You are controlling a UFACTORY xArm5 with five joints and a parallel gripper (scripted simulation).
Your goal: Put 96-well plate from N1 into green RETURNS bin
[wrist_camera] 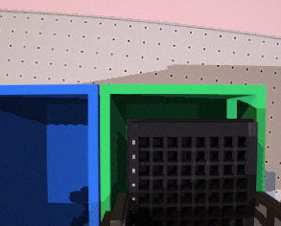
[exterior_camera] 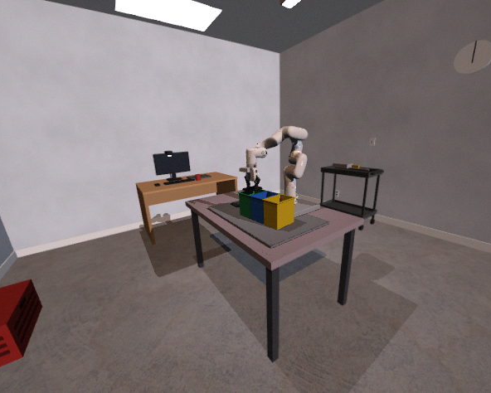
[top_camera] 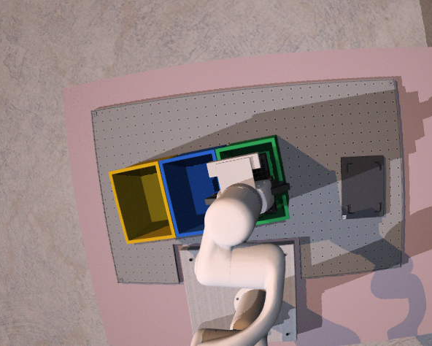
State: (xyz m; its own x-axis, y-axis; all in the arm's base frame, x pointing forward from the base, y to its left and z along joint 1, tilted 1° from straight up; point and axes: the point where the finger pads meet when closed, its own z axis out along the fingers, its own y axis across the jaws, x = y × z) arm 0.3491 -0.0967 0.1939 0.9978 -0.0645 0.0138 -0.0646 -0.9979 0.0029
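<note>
Now: hand 10 mm above the black 96-well plate. The rest, counted from my hand: blue bin 130 mm to the left, 130 mm below, 10 mm ahead; then yellow bin 260 mm to the left, 130 mm below, 20 mm ahead; then green bin 130 mm below.
</note>
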